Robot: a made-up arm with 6 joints. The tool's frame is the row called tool. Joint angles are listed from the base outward. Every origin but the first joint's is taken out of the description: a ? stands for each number. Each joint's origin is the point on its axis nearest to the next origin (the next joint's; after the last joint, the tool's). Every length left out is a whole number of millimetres.
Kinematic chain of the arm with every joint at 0, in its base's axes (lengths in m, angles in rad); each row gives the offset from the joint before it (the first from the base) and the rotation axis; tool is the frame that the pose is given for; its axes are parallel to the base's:
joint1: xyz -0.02 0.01 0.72 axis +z
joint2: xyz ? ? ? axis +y
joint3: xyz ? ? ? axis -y
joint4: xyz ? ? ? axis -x
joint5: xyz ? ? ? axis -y
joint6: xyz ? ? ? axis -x
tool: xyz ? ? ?
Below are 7 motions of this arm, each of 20 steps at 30 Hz.
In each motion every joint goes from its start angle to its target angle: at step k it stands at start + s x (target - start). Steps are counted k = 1, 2, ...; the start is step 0. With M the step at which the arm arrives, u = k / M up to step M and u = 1 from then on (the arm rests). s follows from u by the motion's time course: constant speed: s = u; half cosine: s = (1 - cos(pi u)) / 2; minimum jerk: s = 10 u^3 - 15 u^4 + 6 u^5.
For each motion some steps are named. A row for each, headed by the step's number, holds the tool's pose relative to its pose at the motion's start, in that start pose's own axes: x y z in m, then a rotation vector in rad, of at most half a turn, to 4 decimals.
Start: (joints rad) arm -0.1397 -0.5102 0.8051 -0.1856 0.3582 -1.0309
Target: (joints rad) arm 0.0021 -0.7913 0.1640 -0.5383 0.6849 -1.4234
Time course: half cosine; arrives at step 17
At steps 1, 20:
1: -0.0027 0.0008 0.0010 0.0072 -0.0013 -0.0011
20: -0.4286 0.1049 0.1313 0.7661 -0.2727 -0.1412

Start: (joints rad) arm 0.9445 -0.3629 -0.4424 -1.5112 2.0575 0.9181
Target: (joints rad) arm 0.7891 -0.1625 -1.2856 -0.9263 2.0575 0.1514
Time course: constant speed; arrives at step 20
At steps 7, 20:
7: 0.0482 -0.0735 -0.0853 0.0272 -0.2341 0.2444
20: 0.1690 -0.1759 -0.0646 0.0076 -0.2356 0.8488

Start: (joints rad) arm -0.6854 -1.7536 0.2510 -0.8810 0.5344 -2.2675
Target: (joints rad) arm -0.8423 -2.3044 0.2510 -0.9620 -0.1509 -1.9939
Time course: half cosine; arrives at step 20
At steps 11, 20:
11: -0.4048 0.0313 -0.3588 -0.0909 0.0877 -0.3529
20: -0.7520 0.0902 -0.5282 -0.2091 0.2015 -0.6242

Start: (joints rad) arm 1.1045 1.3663 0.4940 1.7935 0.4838 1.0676
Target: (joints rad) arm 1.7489 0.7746 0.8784 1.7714 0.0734 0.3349
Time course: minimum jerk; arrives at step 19
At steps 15, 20:
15: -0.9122 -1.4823 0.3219 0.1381 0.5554 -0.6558
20: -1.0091 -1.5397 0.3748 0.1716 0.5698 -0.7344

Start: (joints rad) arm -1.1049 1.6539 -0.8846 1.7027 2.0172 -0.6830
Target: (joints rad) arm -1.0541 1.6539 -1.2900 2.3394 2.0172 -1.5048
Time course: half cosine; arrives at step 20
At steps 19, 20:
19: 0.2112 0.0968 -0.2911 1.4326 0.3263 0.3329
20: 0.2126 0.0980 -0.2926 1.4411 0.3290 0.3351

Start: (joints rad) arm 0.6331 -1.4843 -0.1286 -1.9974 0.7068 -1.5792
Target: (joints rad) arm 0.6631 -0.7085 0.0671 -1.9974 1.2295 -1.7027
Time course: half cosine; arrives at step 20
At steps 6, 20:
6: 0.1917 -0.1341 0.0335 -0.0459 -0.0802 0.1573
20: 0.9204 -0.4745 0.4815 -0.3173 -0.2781 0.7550

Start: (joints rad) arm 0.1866 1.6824 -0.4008 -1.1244 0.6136 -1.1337
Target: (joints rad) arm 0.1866 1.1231 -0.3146 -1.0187 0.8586 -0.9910
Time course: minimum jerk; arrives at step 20
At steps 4, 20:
4: -0.0320 0.0187 0.0130 0.0063 0.0150 0.0407
20: -0.5710 0.1886 0.3297 0.1716 0.1637 0.7160

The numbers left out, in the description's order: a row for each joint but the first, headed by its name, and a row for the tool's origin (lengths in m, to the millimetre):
joint2: 0 0.01 0
joint3: -0.03 0 1.67
joint4: 0.51 0 -0.02
joint5: 0 -0.26 -0.02
joint6: -0.01 0 0.02
tool: 0 -0.02 0.01

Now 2 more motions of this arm.
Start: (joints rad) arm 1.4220 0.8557 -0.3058 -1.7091 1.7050 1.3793
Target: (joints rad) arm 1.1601 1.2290 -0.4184 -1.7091 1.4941 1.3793
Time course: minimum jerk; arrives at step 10
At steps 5, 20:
5: 0.1388 0.2374 -0.0580 -0.2446 0.1109 0.0136
20: 0.2919 0.4425 -0.1659 -0.4797 0.2608 0.0470

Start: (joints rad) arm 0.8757 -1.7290 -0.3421 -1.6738 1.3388 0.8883
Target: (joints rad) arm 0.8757 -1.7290 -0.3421 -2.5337 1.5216 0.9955
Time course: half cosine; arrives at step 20
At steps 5, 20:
5: -0.0333 0.0093 -0.0010 0.0116 0.0793 -0.0977
20: -0.1917 0.1078 0.0602 0.0203 0.5882 -0.6397

